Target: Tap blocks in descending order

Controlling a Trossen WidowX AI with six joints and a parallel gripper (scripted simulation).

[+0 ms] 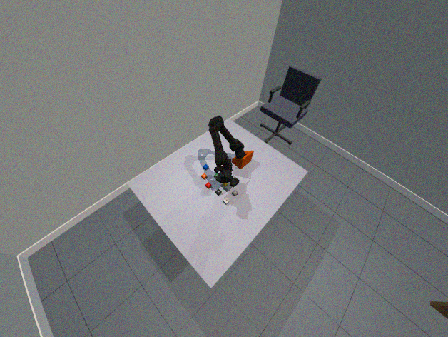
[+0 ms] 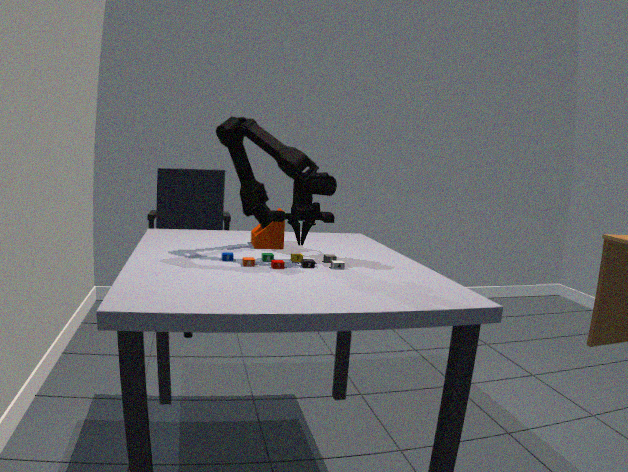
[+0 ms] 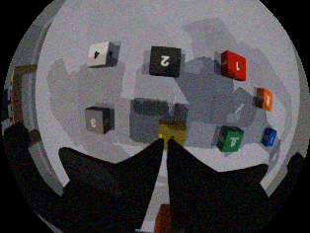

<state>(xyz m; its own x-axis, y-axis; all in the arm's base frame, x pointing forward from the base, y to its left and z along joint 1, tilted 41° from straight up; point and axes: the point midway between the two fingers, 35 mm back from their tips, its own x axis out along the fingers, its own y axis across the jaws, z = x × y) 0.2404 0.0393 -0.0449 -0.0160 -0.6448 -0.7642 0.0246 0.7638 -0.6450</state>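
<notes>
The yellow block is 1 cm behind my gripper tip, 1 cm to the right of it and 4 cm below it. The rest, counted from my gripper tip: black block: 8 cm ahead, 1 cm to the left, 4 cm below; green block: 1 cm behind, 10 cm to the right, 4 cm below; grey block: 9 cm to the left, 4 cm below.
</notes>
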